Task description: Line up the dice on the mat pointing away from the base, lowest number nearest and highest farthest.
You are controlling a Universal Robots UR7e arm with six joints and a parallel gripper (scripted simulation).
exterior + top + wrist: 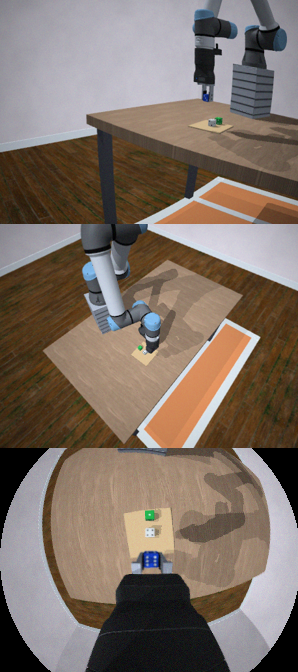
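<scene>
The white die is 11 cm below my hand, 5 cm behind it and 1 cm to the left of it. Also, from my hand: tan mat: 12 cm below, 5 cm behind; then green die: 11 cm below, 10 cm behind, 1 cm to the left; then blue die: 1 cm below.
</scene>
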